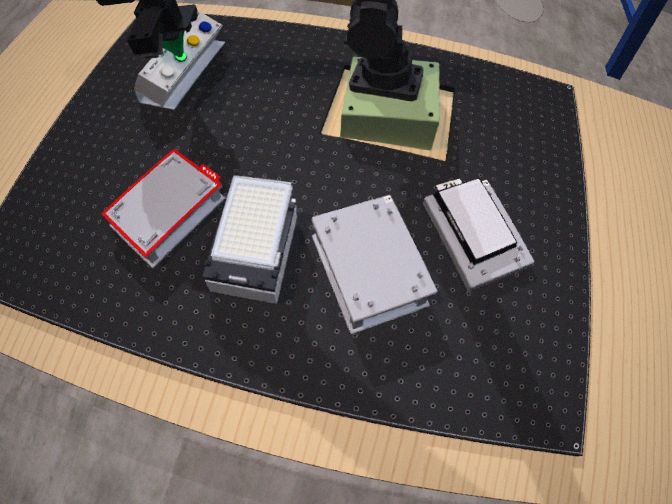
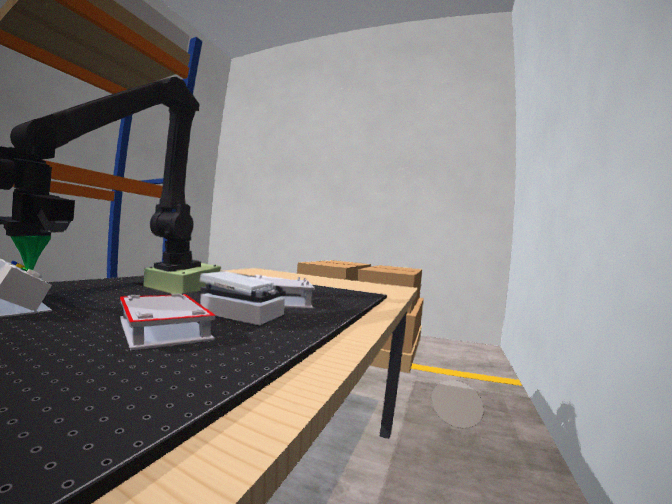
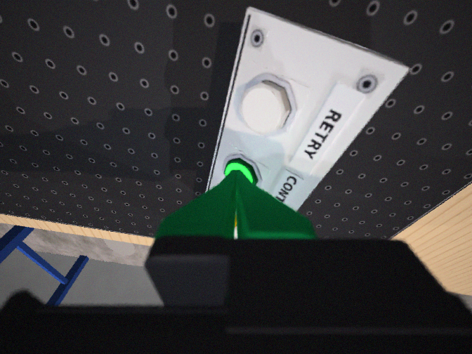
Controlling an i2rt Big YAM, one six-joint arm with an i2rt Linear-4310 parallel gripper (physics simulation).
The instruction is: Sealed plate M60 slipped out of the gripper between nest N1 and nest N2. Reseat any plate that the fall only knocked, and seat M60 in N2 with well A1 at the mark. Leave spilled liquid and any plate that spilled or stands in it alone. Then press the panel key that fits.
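Note:
My gripper [image 1: 180, 52] [image 2: 28, 268] [image 3: 235, 177] is shut and empty, its green fingertips at the green key [image 1: 181, 57] [image 3: 231, 167] on the panel [image 1: 154, 89] [image 2: 24, 287] [image 3: 310, 60]. The key glows bright green; its label, partly hidden, begins "CONT". A white key [image 1: 167, 71] [image 3: 265, 107] beside it is labelled RETRY. A plate with a grid of wells [image 1: 252, 217] [image 2: 233, 282] lies on a grey-and-dark nest [image 1: 241, 291] [image 2: 241, 309]. A white-topped, black-sided plate [image 1: 483, 217] lies on the right nest [image 1: 499, 273]. Nest and plate markings are too small to read surely.
A red-bordered stand [image 1: 162, 200] [image 2: 165, 307] is at the left, and a grey pegged stand [image 1: 371, 257] is between the two plates. The arm's green base [image 1: 390, 127] [image 2: 173, 279] stands behind. Yellow [image 1: 193, 40] and blue [image 1: 205, 26] keys are farther along the panel.

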